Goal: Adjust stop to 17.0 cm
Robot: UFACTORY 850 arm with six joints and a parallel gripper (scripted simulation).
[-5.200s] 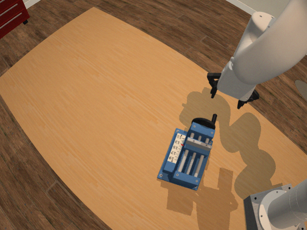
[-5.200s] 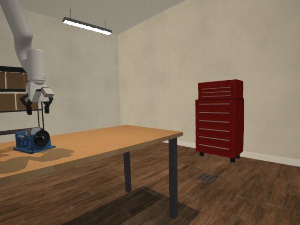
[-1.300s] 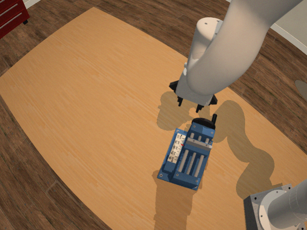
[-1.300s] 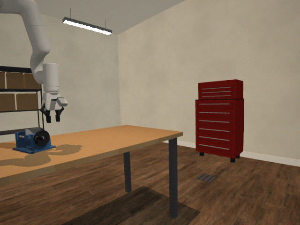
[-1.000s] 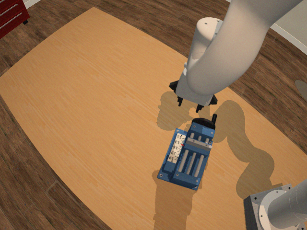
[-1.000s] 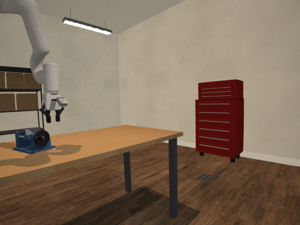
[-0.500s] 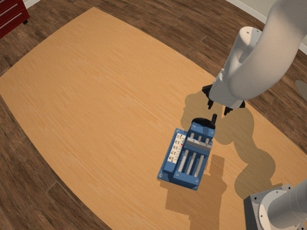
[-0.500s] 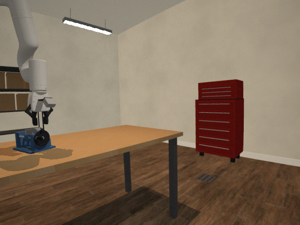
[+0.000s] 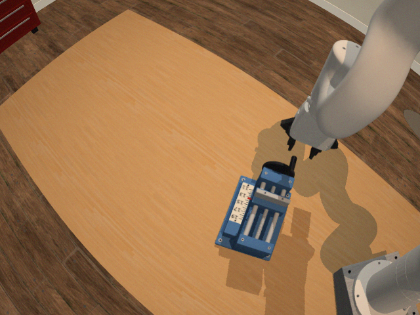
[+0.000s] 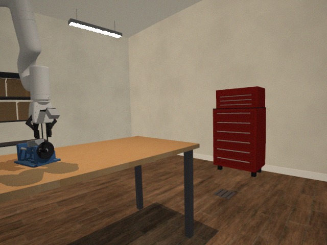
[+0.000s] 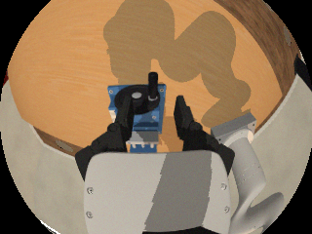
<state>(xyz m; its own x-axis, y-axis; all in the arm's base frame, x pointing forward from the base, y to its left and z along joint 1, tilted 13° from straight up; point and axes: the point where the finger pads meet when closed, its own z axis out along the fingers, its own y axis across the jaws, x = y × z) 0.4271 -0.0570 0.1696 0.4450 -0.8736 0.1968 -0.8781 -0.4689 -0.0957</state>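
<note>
My gripper is now 8 cm above the black handwheel and 2 cm to the right of it. Round my hand: grey stop bar 13 cm to the left, 7 cm below, 2 cm behind.
</note>
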